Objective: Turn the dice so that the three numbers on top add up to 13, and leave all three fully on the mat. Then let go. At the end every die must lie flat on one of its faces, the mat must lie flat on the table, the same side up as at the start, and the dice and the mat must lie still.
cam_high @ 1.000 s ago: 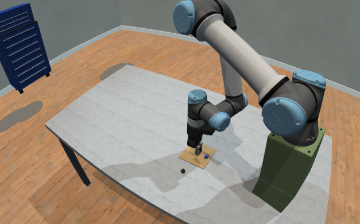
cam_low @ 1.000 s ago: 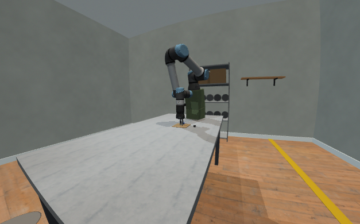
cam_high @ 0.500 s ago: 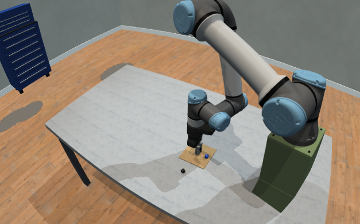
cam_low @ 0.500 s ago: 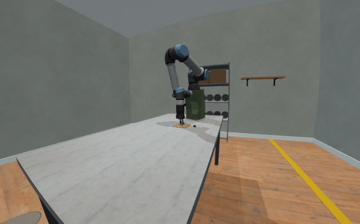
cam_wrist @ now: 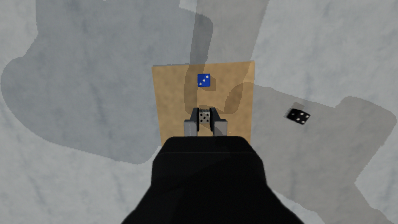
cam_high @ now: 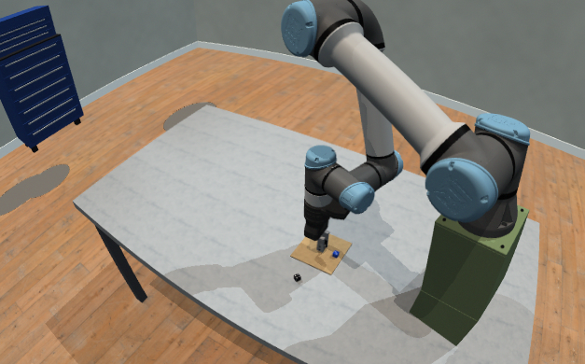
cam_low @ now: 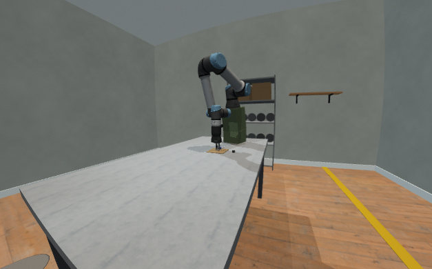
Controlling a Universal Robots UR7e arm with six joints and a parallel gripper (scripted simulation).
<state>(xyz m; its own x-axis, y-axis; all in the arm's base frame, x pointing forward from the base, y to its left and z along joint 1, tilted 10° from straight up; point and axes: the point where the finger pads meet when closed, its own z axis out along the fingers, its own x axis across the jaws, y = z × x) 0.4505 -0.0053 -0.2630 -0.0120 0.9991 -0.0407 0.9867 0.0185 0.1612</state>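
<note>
My gripper is now 1 cm above the white die. The rest, counted from my hand: blue die (5 cm behind, 2 cm below); tan mat (3 cm below); black die (13 cm to the left, 2 cm below).
</note>
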